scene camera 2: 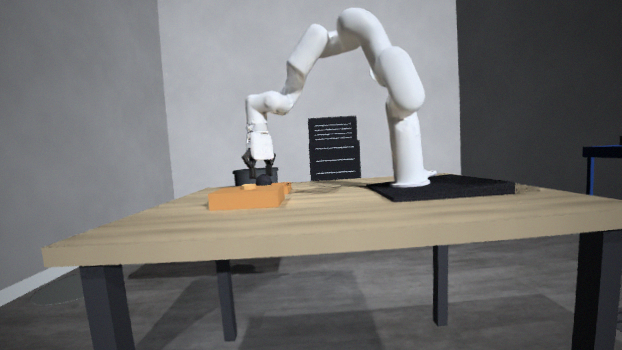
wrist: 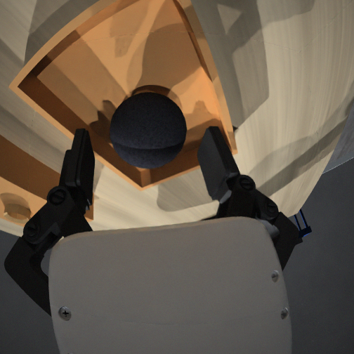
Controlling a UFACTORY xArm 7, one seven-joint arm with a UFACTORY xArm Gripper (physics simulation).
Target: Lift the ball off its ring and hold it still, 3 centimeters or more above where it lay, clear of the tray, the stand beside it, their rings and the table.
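Frame: origin at the arm's base, x down, y ahead, z right, level; millimetres.
Seen in the pictures: gripper, fingertip midpoint: [scene camera 2: 261,177]; arm's base, origin of the base link: [scene camera 2: 409,184].
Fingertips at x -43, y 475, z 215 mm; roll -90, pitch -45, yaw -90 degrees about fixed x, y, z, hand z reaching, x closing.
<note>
Pixels of each thing's top centre, then the offset from my fingertips to it. "pt": a spot on its surface instead. Level surfaces: height alone.
- dark blue-black ball, middle of its top: [scene camera 2: 263,174] dy -6, dx -12, dz -3 mm
- orange tray, middle of its top: [scene camera 2: 264,185] dy -6, dx +30, dz -3 mm
- small empty ring, surface spot: [scene camera 2: 248,186] pt dy +39, dx +4, dz -235 mm
- wooden table, its level: dx +58 mm
A dark blue-black ball [scene camera 2: 263,180] [wrist: 148,125] rests in the orange tray [scene camera 2: 287,187] [wrist: 45,100]. Part of its ring [wrist: 152,89] shows at the ball's far edge in the wrist view; the ball hides the rest. My gripper [scene camera 2: 261,172] [wrist: 147,140] is open and points down, its fingertips close to the height of the ball's top. In the wrist view the fingers stand on either side of the ball, with a gap at each side. The orange stand [scene camera 2: 247,198] [wrist: 30,170] is beside the tray, with a small empty ring [scene camera 2: 248,186] [wrist: 16,210] on top.
The wooden table [scene camera 2: 350,215] [wrist: 280,130] bears the tray and stand. The arm's base stands on a black plate [scene camera 2: 465,186] to the right. A dark bin [scene camera 2: 242,177] and a black cabinet [scene camera 2: 334,150] stand behind the table. A blue frame [scene camera 2: 602,151] is at the far right.
</note>
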